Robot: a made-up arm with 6 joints. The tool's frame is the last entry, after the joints. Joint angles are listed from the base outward. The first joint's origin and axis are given. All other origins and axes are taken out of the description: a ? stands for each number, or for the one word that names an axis. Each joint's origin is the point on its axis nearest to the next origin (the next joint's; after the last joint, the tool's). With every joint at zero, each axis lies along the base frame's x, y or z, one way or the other. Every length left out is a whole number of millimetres.
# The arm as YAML. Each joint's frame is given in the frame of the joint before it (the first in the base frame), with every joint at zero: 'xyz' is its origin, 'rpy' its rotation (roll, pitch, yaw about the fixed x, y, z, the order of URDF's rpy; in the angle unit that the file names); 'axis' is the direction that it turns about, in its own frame. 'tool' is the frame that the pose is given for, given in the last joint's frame.
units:
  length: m
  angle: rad
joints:
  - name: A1
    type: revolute
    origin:
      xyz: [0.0, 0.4, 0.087]
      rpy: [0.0, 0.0, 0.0]
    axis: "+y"
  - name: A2
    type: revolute
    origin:
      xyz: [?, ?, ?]
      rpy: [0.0, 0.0, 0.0]
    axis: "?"
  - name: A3
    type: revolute
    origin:
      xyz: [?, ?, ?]
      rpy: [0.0, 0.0, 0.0]
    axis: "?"
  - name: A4
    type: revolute
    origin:
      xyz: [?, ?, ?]
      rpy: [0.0, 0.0, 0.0]
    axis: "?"
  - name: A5
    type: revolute
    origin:
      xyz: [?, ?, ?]
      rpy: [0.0, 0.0, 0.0]
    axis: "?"
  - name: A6
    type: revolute
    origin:
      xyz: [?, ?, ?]
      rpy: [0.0, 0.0, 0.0]
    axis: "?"
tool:
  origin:
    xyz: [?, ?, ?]
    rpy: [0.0, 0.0, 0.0]
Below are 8 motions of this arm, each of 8 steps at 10 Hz.
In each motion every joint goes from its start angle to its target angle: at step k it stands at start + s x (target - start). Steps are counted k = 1, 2, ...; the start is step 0. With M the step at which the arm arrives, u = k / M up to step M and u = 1 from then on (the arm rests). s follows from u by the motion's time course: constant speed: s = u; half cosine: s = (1 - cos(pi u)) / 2; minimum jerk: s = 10 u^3 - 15 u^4 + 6 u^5.
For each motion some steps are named. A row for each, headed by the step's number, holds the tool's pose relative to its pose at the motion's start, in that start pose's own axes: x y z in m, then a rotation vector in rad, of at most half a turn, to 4 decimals.
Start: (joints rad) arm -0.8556 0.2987 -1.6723 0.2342 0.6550 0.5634
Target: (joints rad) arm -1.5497 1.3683 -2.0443 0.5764 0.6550 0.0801
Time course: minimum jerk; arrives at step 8
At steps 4, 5, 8:
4: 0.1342 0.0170 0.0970 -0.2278 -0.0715 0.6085
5: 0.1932 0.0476 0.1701 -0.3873 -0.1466 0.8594
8: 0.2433 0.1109 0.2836 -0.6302 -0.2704 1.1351

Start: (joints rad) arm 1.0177 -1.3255 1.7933 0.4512 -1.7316 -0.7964
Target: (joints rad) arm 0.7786 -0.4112 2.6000 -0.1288 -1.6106 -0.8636
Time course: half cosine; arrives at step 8
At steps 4, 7, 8:
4: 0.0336 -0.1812 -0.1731 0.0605 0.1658 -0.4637
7: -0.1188 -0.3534 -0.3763 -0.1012 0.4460 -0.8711
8: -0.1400 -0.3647 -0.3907 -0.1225 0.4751 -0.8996

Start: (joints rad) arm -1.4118 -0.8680 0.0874 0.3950 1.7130 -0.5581
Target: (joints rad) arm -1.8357 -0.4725 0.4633 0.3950 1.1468 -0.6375
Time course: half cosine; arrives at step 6
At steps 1, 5, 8:
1: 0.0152 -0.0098 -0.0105 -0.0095 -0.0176 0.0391
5: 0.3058 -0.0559 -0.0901 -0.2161 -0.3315 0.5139
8: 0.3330 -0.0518 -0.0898 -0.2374 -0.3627 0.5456

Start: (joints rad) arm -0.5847 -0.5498 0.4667 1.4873 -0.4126 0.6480
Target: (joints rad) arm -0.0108 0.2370 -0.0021 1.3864 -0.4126 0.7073
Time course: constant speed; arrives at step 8
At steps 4, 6, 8:
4: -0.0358 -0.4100 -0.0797 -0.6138 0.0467 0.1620
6: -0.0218 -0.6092 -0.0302 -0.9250 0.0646 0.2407
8: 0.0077 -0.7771 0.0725 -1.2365 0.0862 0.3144

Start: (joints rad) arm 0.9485 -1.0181 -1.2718 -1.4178 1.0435 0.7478
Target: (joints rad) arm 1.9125 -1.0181 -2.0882 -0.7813 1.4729 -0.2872
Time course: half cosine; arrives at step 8
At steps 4, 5, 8:
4: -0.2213 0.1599 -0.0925 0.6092 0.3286 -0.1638
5: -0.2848 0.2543 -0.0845 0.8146 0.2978 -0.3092
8: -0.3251 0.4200 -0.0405 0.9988 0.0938 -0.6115

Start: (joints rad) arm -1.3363 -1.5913 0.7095 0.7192 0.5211 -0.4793
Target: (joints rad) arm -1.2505 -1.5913 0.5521 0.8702 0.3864 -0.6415
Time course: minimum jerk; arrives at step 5
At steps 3, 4, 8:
3: -0.0614 0.0097 0.0023 -0.0880 0.1265 0.0139
4: -0.0847 0.0130 0.0057 -0.1202 0.1796 0.0224
8: -0.0899 0.0137 0.0066 -0.1273 0.1918 0.0246

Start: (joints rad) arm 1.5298 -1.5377 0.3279 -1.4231 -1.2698 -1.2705
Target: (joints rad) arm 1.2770 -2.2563 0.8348 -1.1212 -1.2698 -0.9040
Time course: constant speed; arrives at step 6
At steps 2, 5, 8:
2: -0.1724 0.0835 -0.0700 0.0591 0.2439 0.0615
5: -0.4339 0.1147 -0.1136 0.0075 0.5627 0.1501
8: -0.5098 0.1006 -0.1184 -0.0437 0.6452 0.1778

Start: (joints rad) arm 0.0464 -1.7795 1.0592 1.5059 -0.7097 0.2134
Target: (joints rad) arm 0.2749 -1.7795 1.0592 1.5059 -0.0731 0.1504
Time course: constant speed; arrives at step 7
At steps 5, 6, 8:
5: -0.1274 0.0390 0.0429 0.4715 0.1785 0.1781
6: -0.1533 0.0431 0.0554 0.5650 0.2192 0.2091
8: -0.1791 0.0457 0.0691 0.6582 0.2615 0.2381

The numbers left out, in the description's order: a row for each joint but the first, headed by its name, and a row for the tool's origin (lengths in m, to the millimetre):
A2: xyz 0.243 0.0 -0.088, axis +x
A3: xyz 0.0 -0.183 0.055, axis -y
A4: xyz 0.067 0.0 -0.474, axis -z
A5: xyz -0.048 -0.036 0.0, axis +x
A6: xyz 0.0 0.077 -0.122, axis -z
tool: xyz -0.03 -0.081 0.0

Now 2 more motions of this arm.
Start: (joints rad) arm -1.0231 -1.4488 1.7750 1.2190 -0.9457 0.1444
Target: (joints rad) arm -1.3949 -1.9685 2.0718 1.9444 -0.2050 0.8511
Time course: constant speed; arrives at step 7
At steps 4, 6, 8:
4: 0.0550 0.1593 0.1389 0.5581 0.1368 -0.5402
6: 0.0606 0.2167 0.2261 0.8108 0.2979 -0.7481
8: 0.0580 0.2373 0.2700 0.9221 0.4018 -0.8369

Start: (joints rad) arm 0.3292 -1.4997 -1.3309 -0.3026 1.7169 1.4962
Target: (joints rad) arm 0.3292 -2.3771 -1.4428 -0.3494 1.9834 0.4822
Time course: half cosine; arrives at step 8
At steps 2, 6, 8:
2: 0.0020 -0.0251 -0.0116 0.1217 -0.0023 0.1436
6: 0.0253 -0.0892 -0.1096 0.6944 -0.2542 0.8790
8: 0.0314 -0.0890 -0.1317 0.8010 -0.3598 1.0325

